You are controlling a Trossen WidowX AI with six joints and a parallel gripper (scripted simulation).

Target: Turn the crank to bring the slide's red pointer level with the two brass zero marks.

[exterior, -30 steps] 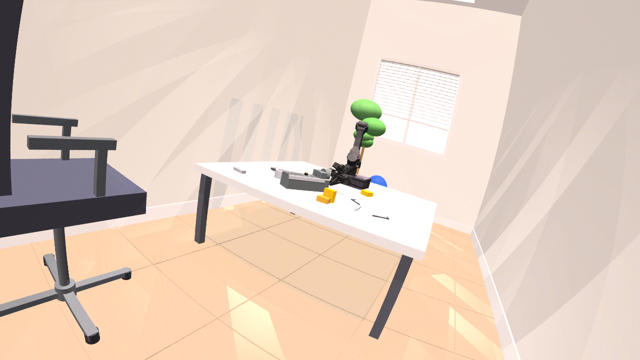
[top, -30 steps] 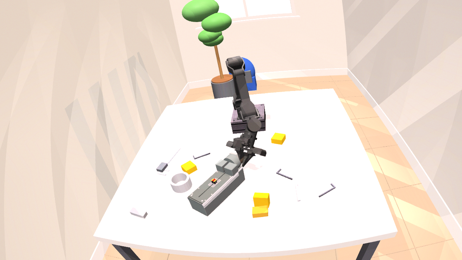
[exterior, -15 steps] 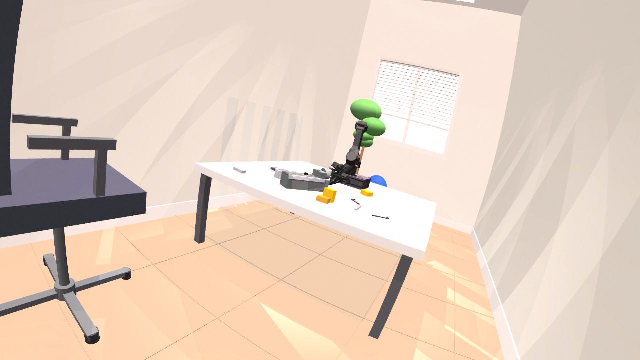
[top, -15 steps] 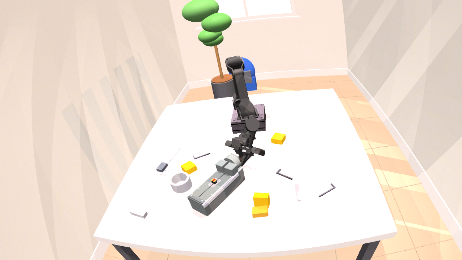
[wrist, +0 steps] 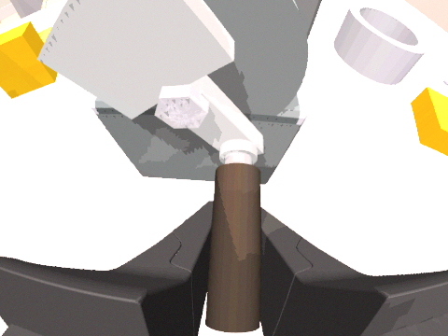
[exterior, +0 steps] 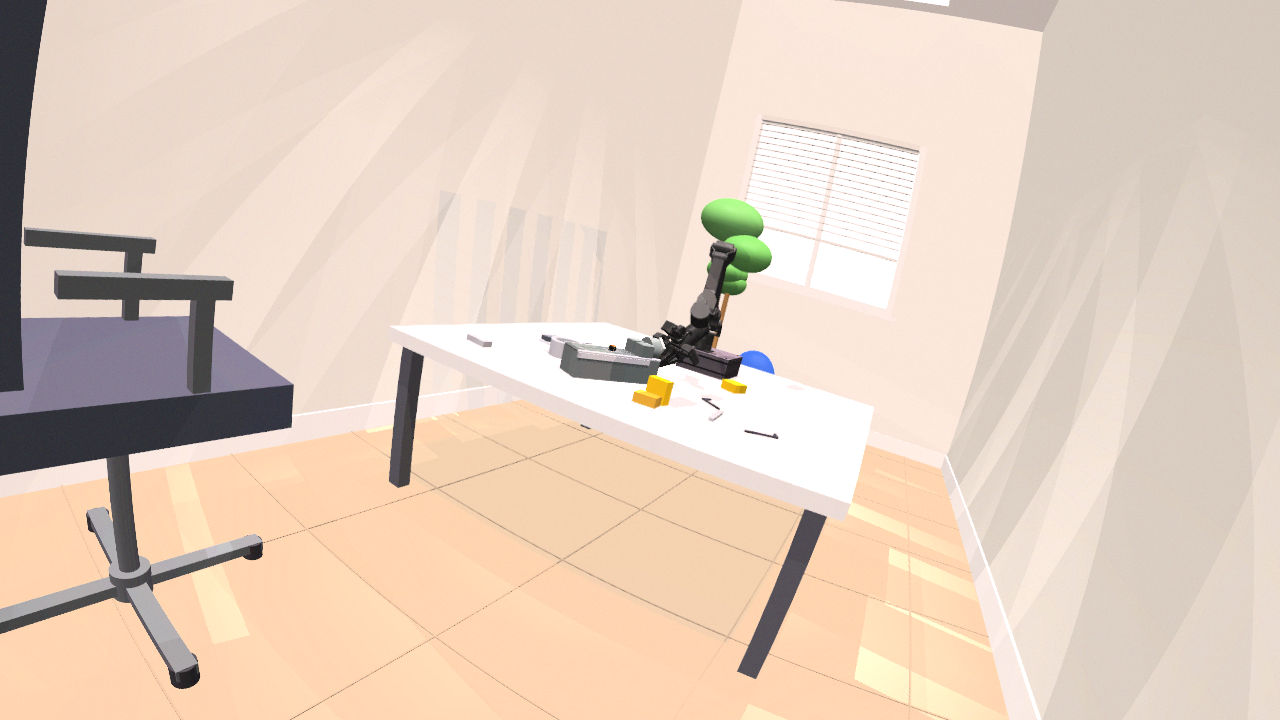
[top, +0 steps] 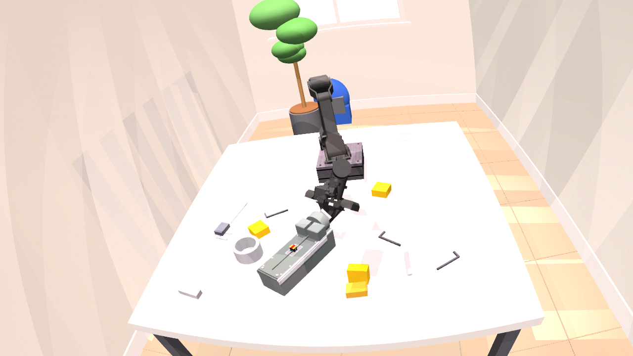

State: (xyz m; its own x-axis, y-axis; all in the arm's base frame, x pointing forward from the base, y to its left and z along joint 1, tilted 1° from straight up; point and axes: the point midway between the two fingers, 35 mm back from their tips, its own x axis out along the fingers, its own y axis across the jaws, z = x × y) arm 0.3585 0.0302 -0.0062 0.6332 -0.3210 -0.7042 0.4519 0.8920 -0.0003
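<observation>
Now: the red pointer 160 mm ahead of my gripper tip, 60 mm to the right of it and 40 mm above it. Also, from my gripper tip: brown crank handle 10 mm behind, 10 mm to the left, 20 mm above.
</observation>
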